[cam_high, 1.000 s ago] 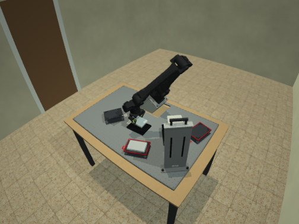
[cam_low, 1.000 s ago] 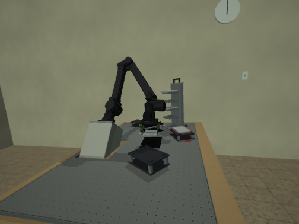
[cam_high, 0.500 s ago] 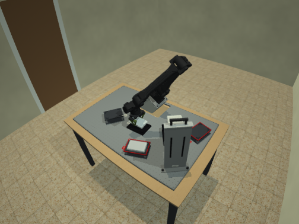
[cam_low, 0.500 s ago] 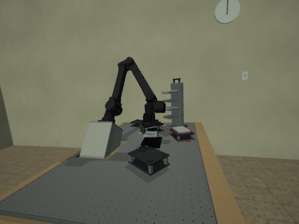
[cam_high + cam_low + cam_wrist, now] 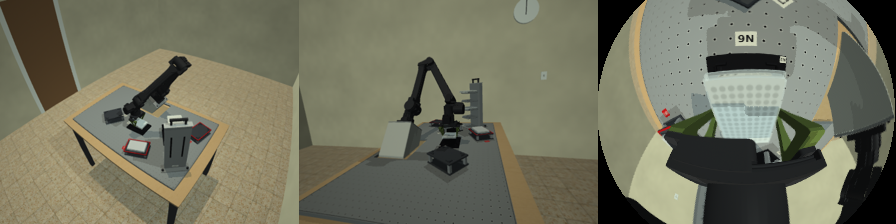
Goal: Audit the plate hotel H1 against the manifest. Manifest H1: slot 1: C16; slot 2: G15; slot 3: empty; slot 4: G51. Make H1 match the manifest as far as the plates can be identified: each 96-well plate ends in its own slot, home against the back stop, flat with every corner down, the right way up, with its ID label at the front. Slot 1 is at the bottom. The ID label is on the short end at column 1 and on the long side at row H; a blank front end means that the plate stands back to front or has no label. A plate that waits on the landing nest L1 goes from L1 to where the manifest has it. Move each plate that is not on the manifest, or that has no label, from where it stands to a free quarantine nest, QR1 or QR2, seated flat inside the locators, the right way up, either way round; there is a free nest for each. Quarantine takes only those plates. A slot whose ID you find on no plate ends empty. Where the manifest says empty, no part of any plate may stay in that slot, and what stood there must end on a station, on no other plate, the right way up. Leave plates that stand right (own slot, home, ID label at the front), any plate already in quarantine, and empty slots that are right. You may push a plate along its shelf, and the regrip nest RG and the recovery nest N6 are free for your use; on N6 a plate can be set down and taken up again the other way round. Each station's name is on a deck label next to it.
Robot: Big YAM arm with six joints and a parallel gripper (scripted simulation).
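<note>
Right now my hand is 40 mm above the black recovery nest N6. From my hand the other things lie so: N6 deck label: 100 mm to the right, 50 mm below, 10 mm ahead; red-rimmed quarantine nest: 190 mm ahead, 150 mm to the left, 10 mm below; red-rimmed nest: 440 mm to the left, 200 mm behind, 10 mm below.
</note>
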